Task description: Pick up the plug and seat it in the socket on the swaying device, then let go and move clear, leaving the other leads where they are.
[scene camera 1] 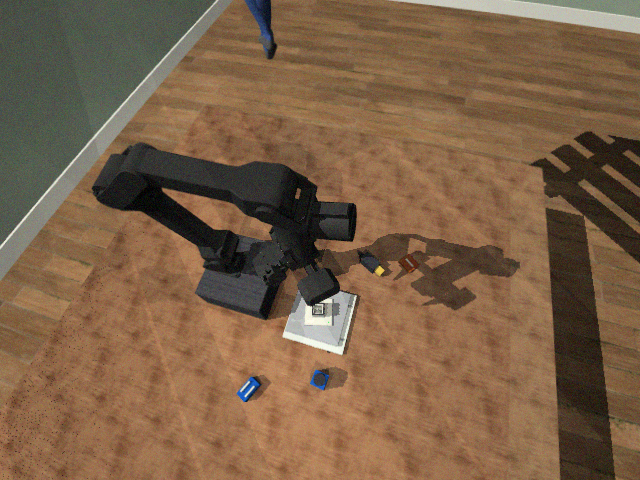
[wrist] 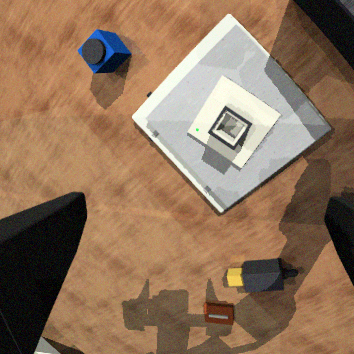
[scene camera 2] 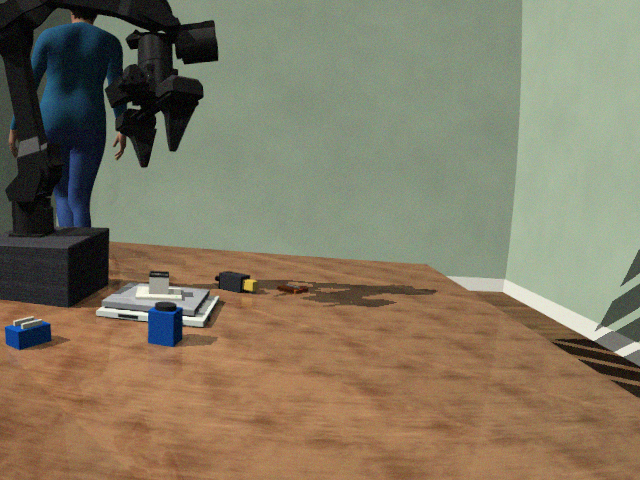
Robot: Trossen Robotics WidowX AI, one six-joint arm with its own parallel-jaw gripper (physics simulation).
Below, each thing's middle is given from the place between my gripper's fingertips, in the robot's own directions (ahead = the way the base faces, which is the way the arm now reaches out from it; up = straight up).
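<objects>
Positions from my hand: the device (scene camera 2: pixel 132 301) is 1 cm to the right, 2 cm ahead and 20 cm below; the plug (wrist: pixel 263 274) is 12 cm ahead, 17 cm to the left and 21 cm below.
</objects>
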